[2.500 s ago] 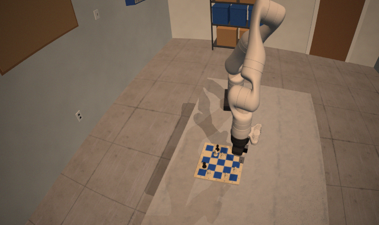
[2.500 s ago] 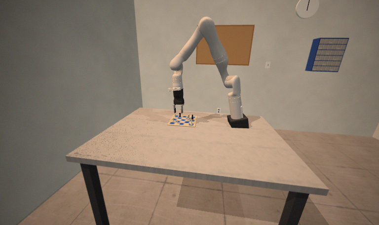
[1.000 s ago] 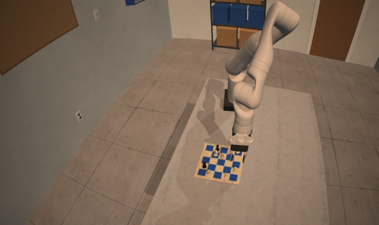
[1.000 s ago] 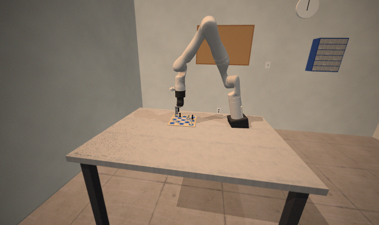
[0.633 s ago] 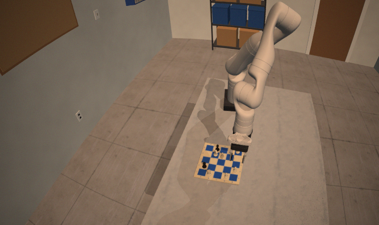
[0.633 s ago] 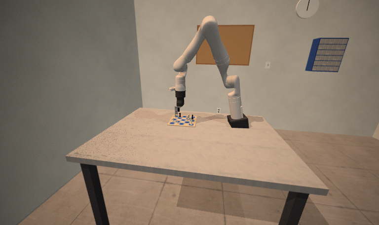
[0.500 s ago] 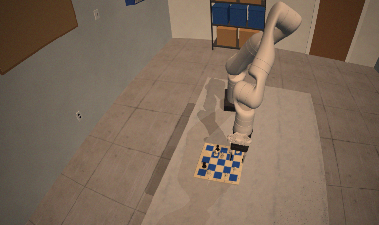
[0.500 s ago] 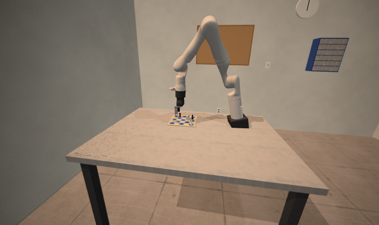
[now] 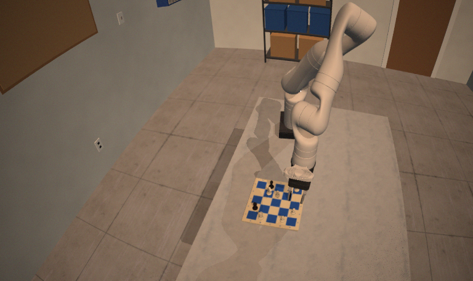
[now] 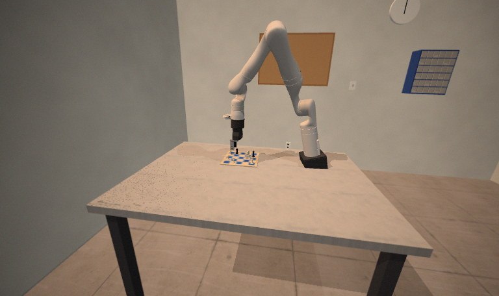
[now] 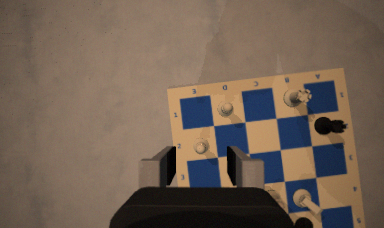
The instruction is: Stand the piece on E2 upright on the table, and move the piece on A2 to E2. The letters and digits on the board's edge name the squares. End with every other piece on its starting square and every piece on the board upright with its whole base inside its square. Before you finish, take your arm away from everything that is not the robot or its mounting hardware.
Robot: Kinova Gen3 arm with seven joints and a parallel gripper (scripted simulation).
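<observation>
The chessboard lies 2 cm behind my hand, 8 cm to the right of it and 11 cm below it.
</observation>
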